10 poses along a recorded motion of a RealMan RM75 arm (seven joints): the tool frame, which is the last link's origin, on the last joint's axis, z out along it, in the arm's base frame.
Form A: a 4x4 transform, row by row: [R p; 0 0 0 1], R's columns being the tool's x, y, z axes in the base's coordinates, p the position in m. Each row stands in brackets.
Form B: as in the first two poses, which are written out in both.
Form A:
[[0.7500, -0.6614, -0.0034, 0.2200], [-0.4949, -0.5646, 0.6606, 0.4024], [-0.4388, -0.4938, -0.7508, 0.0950], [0, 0, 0, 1]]
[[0.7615, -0.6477, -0.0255, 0.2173], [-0.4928, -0.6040, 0.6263, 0.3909], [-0.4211, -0.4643, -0.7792, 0.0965], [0, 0, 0, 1]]
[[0.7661, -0.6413, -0.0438, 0.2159], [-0.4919, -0.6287, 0.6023, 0.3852], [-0.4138, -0.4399, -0.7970, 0.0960], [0, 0, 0, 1]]
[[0.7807, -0.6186, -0.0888, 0.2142], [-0.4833, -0.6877, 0.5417, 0.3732], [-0.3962, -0.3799, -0.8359, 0.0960], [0, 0, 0, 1]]
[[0.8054, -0.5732, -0.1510, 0.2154], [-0.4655, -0.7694, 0.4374, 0.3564], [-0.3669, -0.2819, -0.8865, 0.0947], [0, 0, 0, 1]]
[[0.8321, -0.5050, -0.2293, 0.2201], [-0.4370, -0.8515, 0.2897, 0.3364], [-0.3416, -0.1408, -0.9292, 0.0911], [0, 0, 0, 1]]
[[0.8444, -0.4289, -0.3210, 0.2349], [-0.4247, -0.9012, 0.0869, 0.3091], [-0.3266, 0.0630, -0.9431, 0.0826], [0, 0, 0, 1]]
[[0.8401, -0.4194, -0.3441, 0.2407], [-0.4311, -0.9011, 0.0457, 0.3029], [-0.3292, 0.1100, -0.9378, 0.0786], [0, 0, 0, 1]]
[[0.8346, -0.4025, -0.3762, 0.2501], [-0.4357, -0.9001, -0.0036, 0.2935], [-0.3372, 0.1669, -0.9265, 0.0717], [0, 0, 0, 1]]
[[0.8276, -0.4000, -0.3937, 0.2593], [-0.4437, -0.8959, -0.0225, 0.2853], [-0.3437, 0.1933, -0.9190, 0.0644], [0, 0, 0, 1]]
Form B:
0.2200, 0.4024, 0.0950, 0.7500, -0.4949, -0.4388, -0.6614, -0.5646, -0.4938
0.2173, 0.3909, 0.0965, 0.7615, -0.4928, -0.4211, -0.6477, -0.6040, -0.4643
0.2159, 0.3852, 0.0960, 0.7661, -0.4919, -0.4138, -0.6413, -0.6287, -0.4399
0.2142, 0.3732, 0.0960, 0.7807, -0.4833, -0.3962, -0.6186, -0.6877, -0.3799
0.2154, 0.3564, 0.0947, 0.8054, -0.4655, -0.3669, -0.5732, -0.7694, -0.2819
0.2201, 0.3364, 0.0911, 0.8321, -0.4370, -0.3416, -0.5050, -0.8515, -0.1408
0.2349, 0.3091, 0.0826, 0.8444, -0.4247, -0.3266, -0.4289, -0.9012, 0.0630
0.2407, 0.3029, 0.0786, 0.8401, -0.4311, -0.3292, -0.4194, -0.9011, 0.1100
0.2501, 0.2935, 0.0717, 0.8346, -0.4357, -0.3372, -0.4025, -0.9001, 0.1669
0.2593, 0.2853, 0.0644, 0.8276, -0.4437, -0.3437, -0.4000, -0.8959, 0.1933

